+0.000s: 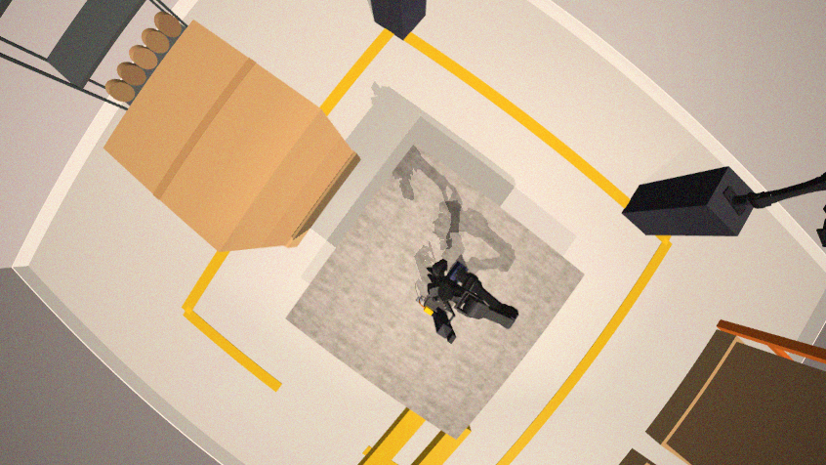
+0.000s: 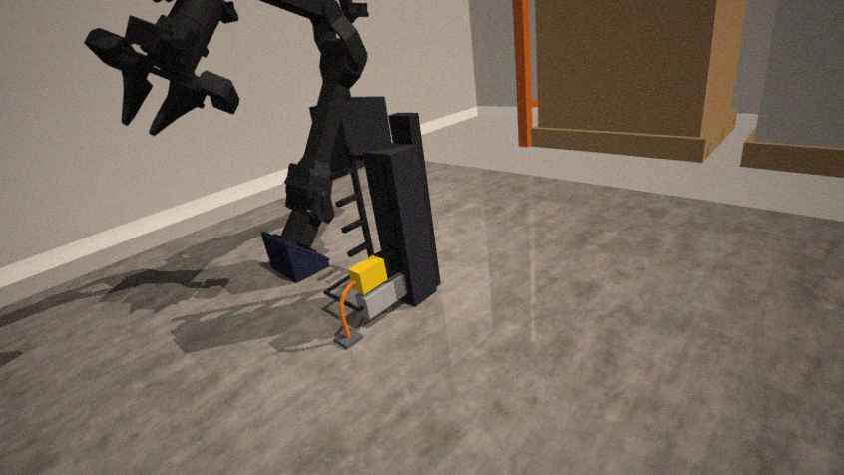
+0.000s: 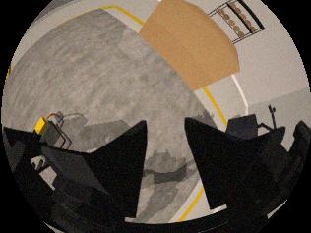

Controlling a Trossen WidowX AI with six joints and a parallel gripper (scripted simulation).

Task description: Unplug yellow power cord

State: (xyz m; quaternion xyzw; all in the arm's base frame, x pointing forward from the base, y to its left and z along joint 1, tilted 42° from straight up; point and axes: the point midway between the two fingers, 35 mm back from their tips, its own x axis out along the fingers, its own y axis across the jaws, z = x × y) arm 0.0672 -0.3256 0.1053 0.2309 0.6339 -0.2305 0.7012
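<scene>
The yellow plug lies 23 cm below my gripper tip, 19 cm to the left of it and 19 cm ahead of it.
</scene>
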